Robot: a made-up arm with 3 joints. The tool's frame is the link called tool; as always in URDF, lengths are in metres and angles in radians. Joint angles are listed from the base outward. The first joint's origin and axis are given. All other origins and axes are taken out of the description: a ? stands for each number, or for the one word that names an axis. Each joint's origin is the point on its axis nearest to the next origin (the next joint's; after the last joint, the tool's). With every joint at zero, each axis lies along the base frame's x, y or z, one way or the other. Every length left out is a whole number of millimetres.
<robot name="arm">
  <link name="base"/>
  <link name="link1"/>
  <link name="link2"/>
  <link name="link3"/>
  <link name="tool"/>
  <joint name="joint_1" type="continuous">
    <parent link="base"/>
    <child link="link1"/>
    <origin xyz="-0.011 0 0.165" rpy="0 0 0"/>
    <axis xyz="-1 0 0"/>
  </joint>
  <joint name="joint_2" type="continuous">
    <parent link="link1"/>
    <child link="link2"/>
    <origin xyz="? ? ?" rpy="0 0 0"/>
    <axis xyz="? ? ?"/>
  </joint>
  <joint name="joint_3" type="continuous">
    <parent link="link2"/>
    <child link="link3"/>
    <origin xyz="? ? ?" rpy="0 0 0"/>
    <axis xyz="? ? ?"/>
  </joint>
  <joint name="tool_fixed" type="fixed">
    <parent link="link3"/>
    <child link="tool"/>
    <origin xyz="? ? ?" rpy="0 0 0"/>
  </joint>
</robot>
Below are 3 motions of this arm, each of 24 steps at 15 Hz.
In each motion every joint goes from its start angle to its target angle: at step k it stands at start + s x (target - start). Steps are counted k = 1, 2, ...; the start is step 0. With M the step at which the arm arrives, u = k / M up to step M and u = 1 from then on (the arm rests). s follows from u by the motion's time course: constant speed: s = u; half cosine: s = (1 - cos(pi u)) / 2; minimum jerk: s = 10 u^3 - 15 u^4 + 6 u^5.
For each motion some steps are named. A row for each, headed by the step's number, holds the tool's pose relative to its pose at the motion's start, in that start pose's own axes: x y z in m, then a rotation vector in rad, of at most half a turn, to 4 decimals.
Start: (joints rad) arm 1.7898 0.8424 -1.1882
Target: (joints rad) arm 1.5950 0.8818 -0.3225
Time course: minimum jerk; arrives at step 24
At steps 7, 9, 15, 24:
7: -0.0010 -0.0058 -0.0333 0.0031 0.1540 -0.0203
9: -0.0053 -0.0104 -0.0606 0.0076 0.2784 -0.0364
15: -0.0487 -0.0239 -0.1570 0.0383 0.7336 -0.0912
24: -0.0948 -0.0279 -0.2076 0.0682 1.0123 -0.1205

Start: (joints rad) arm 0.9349 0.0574 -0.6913
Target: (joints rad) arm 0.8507 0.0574 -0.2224
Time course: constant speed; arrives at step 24
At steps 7, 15, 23, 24:
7: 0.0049 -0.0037 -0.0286 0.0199 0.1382 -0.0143
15: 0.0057 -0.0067 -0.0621 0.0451 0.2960 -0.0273
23: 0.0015 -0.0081 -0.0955 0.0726 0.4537 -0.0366
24: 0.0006 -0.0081 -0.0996 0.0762 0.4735 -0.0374

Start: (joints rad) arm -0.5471 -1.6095 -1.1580
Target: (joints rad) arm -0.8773 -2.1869 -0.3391
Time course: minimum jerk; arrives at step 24
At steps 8, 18, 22, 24:
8: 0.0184 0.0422 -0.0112 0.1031 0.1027 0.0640
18: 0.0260 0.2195 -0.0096 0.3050 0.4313 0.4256
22: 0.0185 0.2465 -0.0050 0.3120 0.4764 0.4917
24: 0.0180 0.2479 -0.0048 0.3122 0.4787 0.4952

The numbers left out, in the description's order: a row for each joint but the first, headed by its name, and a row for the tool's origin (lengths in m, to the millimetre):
joint_2: xyz 0 -0.05 0.002, axis 0 0 -1
joint_3: xyz 0.285 -0.004 0, axis 0 1 0
tool: xyz 0.194 0 0.057

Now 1 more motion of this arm.
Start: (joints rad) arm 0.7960 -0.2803 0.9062
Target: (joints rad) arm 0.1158 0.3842 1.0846
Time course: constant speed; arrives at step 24
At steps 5, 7, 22, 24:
5: 0.0000 -0.0450 -0.0058 0.1938 0.0073 0.0275
7: 0.0019 -0.0615 -0.0123 0.2715 0.0155 0.0417
22: 0.0454 -0.1305 -0.1218 0.8411 0.1686 0.2044
24: 0.0537 -0.1299 -0.1419 0.9135 0.2010 0.2333

